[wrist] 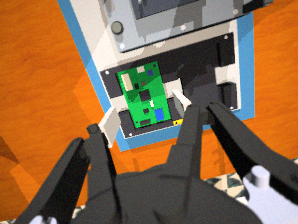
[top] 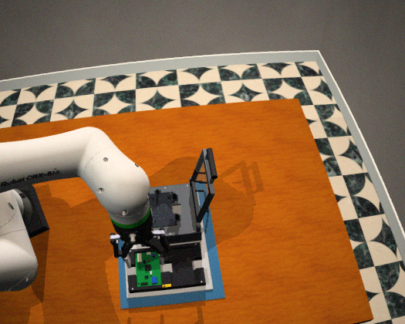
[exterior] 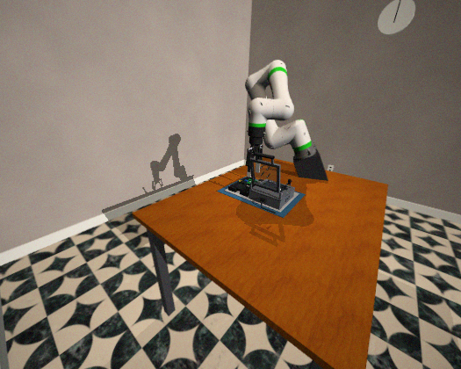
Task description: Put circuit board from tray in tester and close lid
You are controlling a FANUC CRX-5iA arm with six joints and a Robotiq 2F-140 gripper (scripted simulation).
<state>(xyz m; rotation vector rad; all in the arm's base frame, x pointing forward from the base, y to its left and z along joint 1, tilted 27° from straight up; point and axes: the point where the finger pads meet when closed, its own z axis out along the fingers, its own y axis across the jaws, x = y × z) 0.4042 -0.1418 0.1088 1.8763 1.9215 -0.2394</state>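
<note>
My hand is 70 mm above the green circuit board. Round my hand: tester lid: 190 mm ahead, 170 mm to the left, 90 mm above; then latch hook: 230 mm to the left, 10 mm below.
</note>
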